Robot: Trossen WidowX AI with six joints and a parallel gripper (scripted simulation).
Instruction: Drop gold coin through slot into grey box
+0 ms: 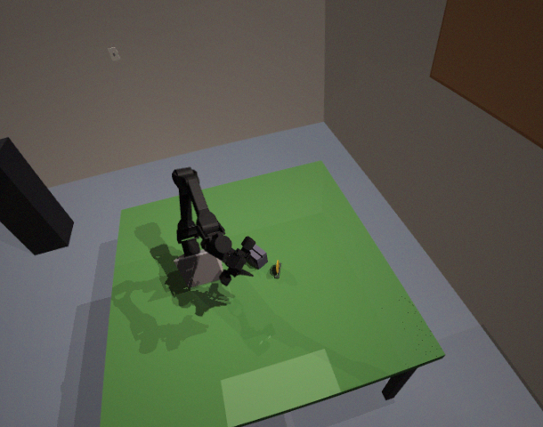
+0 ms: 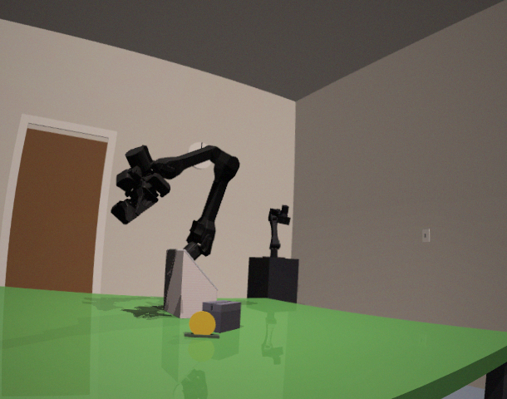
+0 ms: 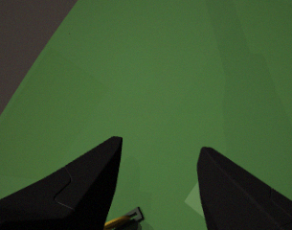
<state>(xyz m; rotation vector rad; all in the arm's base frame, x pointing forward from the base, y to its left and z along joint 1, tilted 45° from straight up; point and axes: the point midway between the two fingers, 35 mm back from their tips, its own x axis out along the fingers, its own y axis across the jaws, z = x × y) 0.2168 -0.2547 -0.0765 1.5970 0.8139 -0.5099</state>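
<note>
Right now my gripper tip is 25 cm above the coin, 16 cm to the right of it and 11 cm short of it.
</note>
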